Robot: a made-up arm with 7 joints.
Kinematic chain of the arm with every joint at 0, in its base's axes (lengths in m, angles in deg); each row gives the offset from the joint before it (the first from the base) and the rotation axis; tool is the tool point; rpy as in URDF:
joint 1: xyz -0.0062 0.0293 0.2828 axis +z
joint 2: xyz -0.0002 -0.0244 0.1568 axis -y
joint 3: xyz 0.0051 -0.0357 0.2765 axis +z
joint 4: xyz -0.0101 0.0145 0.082 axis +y
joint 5: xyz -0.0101 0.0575 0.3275 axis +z
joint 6: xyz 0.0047 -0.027 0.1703 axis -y
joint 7: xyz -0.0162 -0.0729 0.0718 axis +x
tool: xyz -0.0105 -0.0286 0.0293 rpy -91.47 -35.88 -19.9
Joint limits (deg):
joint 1: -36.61..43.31
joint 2: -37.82..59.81
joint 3: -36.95..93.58
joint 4: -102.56..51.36
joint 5: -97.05..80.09
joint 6: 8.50..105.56
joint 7: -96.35..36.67
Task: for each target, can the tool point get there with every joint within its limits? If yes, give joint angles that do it. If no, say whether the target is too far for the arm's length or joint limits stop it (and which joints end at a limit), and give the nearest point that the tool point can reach.
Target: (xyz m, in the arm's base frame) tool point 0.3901 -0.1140 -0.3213
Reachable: no: joint limits stop it (at a limit: joint 1, joint 2, joint 4) | nearest point -0.0058 -0.4095 0.0817 | short by 0.638 m
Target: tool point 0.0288 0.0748 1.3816
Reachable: yes | joints 31.81 0.79 5.60 23.46 -62.05 33.01 4.46
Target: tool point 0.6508 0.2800 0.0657
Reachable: no: joint limits stop it (at a limit: joint 2, joint 4, joint 5, joint 6, joint 7) | nearest point 0.6213 0.2687 0.6150 | short by 0.550 m
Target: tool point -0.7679 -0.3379 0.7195
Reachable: yes | joints 16.05 51.08 16.60 -17.62 -32.19 52.00 2.97
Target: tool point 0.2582 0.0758 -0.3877
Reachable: no: joint limits stop it (at a limit: joint 1, joint 2, joint 4) | nearest point -0.1764 0.3332 0.0541 | short by 0.671 m
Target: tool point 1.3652 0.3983 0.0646
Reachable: no: too far | nearest point 0.7826 0.2415 0.6256 | short by 0.824 m
